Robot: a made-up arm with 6 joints.
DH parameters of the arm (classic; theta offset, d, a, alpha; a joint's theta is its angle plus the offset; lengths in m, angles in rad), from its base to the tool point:
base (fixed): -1.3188 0 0.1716 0
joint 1: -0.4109 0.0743 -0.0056 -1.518
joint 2: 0 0.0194 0.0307 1.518
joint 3: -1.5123 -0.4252 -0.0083 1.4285
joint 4: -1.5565 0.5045 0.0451 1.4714
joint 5: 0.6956 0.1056 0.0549 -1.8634
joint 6: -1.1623 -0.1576 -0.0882 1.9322
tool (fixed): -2.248 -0.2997 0 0
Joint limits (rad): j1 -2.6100..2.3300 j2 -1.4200..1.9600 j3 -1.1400..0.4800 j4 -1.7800..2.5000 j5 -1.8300..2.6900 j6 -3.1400..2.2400
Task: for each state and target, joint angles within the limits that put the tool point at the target. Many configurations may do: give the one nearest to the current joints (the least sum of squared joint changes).
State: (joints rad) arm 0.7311 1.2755 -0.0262 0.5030 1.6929 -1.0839
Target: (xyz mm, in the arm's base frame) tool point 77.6 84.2 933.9
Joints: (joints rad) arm 0.6470 1.7625 -0.0266 0.6176 1.3613 -1.0909
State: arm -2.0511 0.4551 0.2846 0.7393 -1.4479 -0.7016
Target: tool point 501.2 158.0 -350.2
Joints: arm -1.4783 0.5815 0.4379 1.1017 -1.1768 -0.5014
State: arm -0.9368 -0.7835 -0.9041 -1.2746 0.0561 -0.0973
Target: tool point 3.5 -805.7 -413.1
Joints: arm -1.0769 -0.7896 -0.7605 -1.3461 -0.1800 0.1336
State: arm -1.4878 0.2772 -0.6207 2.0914 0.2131 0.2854
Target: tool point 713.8 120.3 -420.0
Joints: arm -1.1135 -0.1495 -0.2608 1.5043 0.3367 -0.5719
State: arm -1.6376 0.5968 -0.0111 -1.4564 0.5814 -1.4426
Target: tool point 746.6 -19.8 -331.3
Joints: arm -1.3119 -0.3085 0.3327 -1.2577 0.5894 -1.1023
